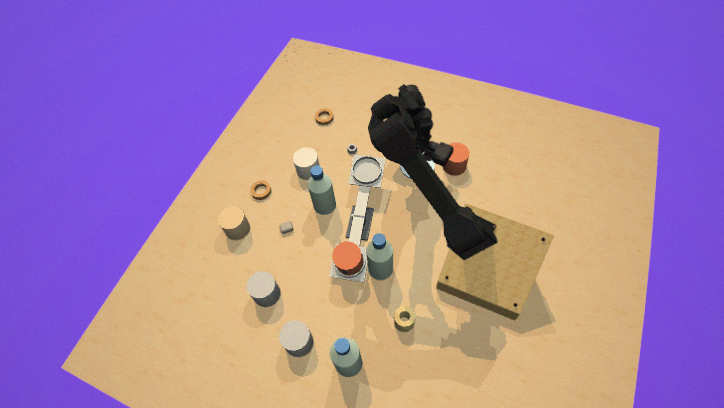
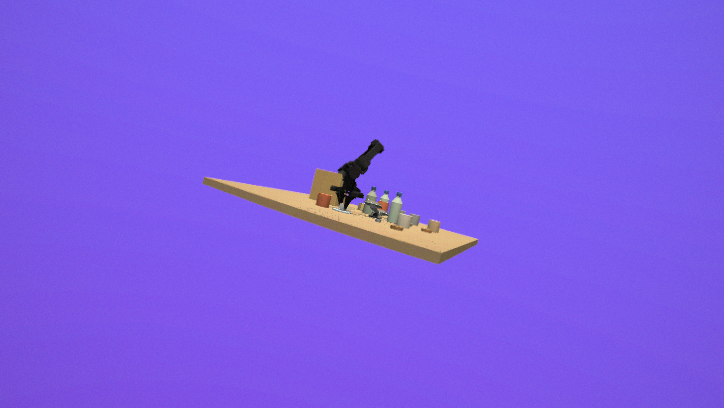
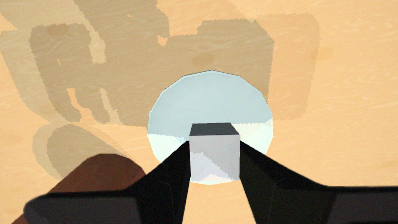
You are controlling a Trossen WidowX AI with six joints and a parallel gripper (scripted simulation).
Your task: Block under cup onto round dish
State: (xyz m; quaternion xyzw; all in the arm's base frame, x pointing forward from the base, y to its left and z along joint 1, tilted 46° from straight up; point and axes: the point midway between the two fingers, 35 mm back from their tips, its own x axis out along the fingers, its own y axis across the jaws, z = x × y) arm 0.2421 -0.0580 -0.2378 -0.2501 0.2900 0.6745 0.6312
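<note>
The grey block lies 10 mm above my gripper tip. Round my gripper tip: pale round dish: 10 mm below; small nut: 200 mm ahead, 40 mm to the left, 10 mm below; orange cup: 90 mm behind, 70 mm to the right, 20 mm above.
</note>
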